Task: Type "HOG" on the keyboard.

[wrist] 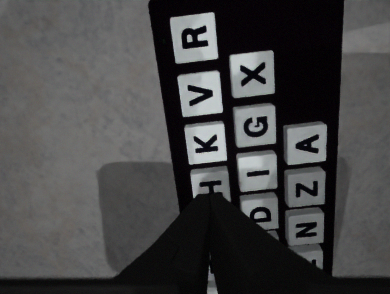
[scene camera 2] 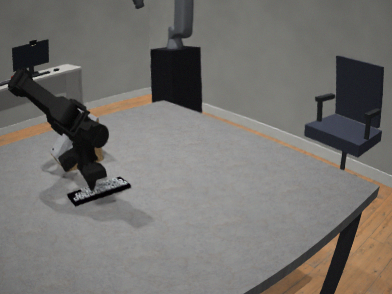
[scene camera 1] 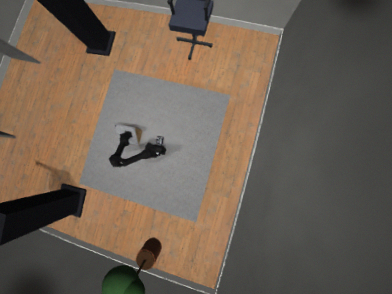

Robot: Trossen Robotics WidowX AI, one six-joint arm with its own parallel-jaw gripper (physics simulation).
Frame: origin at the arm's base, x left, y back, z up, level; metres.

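Seen in the pictures: gripper, fingertip midpoint: (wrist: 208,205) (scene camera 2: 92,190); arm's base, origin of the base link: (scene camera 1: 128,134).
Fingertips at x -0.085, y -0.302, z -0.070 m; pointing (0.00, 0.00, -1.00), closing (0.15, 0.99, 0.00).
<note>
Offsets run from my fingertips to a thing's top centre. Level surfaces: height alone.
The black keyboard @(dy +0.020, dx +0.028, dz -0.010 m) (scene camera 1: 160,139) (scene camera 2: 101,196) (wrist: 306,75) lies on the grey table, with white letter keys. In the wrist view the H key @(dy +0.002, dx -0.001, dz -0.010 m) (wrist: 210,181) shows in the left column, below the K key, and the fingertips cover its lower edge. The G key @(dy +0.021, dx -0.024, dz -0.010 m) (wrist: 255,126) is in the middle column, between X and I. An O key does not show; the fingers hide the lower keys. My gripper (scene camera 2: 92,188) (wrist: 208,205) is shut and empty, pointing down low over the keyboard at the H key. Whether the tips touch the key I cannot tell.
The grey table @(dz -0.027 m) (scene camera 1: 185,105) (scene camera 2: 215,200) is under the keyboard. A white and tan object (scene camera 1: 138,135) (scene camera 2: 100,152) stands near the arm's base. Farther off are an office chair (scene camera 1: 191,17) (scene camera 2: 345,132), a black pedestal (scene camera 2: 176,77) and a monitor (scene camera 2: 31,54).
</note>
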